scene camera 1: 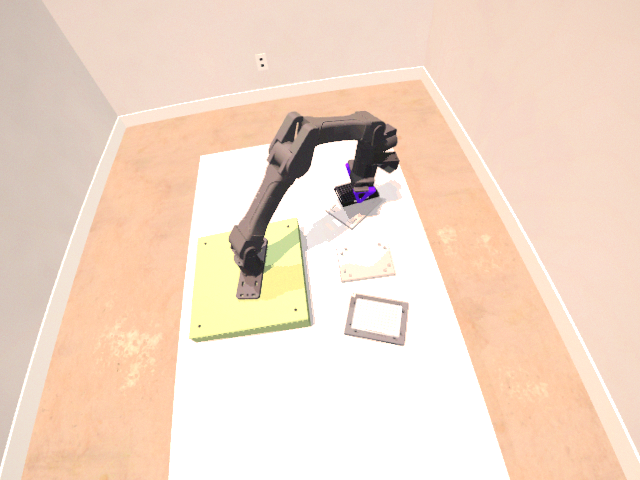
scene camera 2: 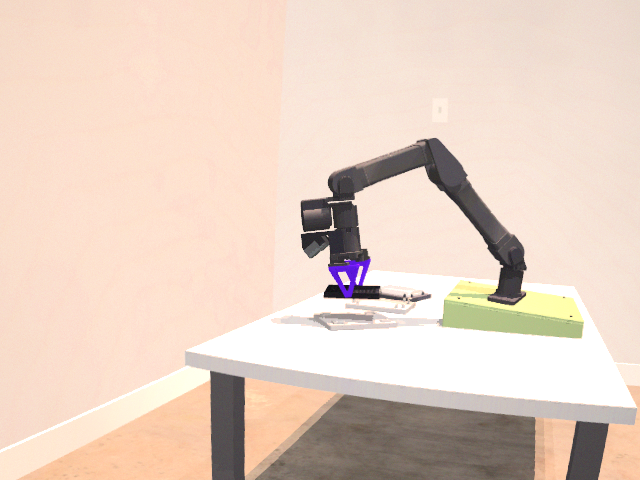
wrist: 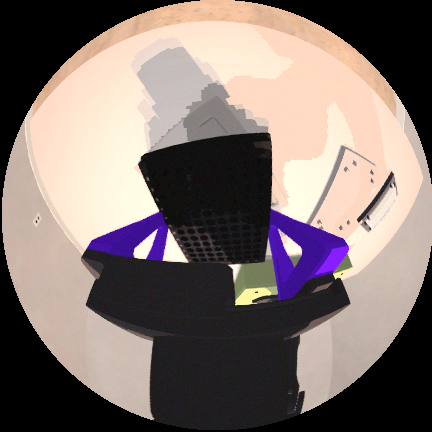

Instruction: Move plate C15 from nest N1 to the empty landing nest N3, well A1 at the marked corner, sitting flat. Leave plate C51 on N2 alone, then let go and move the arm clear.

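A black well plate (scene camera 1: 345,195) (scene camera 2: 369,292) (wrist: 210,175), apparently C15, is held between the purple fingers of my gripper (scene camera 1: 356,193) (scene camera 2: 353,290) (wrist: 217,214). It looks about level in scene camera 2, raised above a pale nest (scene camera 1: 353,220) (scene camera 2: 336,325), which carries no plate. The middle cream nest (scene camera 1: 356,271) (scene camera 2: 379,305) (wrist: 337,192) has small corner posts and is empty. A white plate (scene camera 1: 376,316) (wrist: 382,207), apparently C51, sits in the dark grey nest (scene camera 1: 374,338) (scene camera 2: 424,296). Labels and the A1 marks are not legible.
The arm stands on a yellow-green base block (scene camera 1: 281,310) (scene camera 2: 511,325) (wrist: 257,280) beside the row of nests. The white table (scene camera 1: 330,403) (scene camera 2: 413,356) has an edge beyond the nests. The arm's shadow falls across the table near the pale nest.
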